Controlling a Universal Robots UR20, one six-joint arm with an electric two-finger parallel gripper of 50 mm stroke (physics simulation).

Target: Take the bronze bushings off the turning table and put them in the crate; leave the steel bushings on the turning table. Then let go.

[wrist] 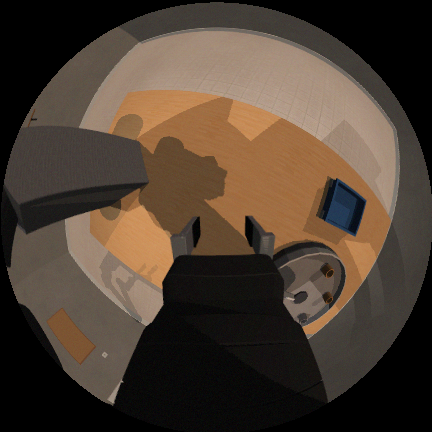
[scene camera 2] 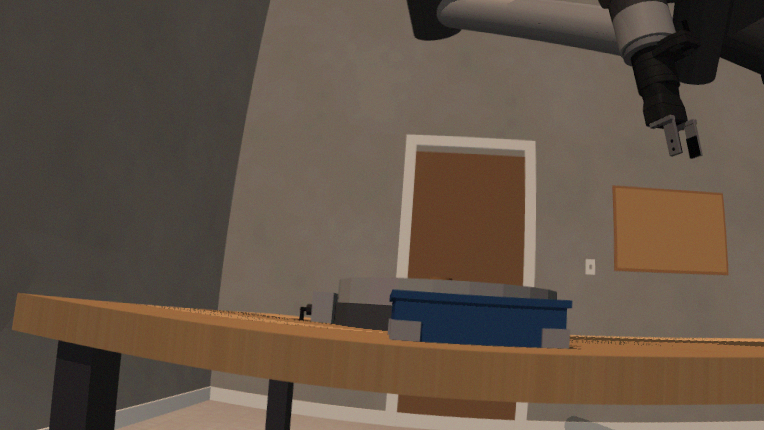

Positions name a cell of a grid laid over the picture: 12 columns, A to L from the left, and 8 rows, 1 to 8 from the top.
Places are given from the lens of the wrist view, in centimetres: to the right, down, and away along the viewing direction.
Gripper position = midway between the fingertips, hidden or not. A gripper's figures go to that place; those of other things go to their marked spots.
gripper (wrist: G5): 1, 1, 17
grey turning table (wrist: I5): 28, 16, 42
blue crate (wrist: J4): 46, -4, 39
The marked spots on the grey turning table and the blue crate are 27 cm apart.
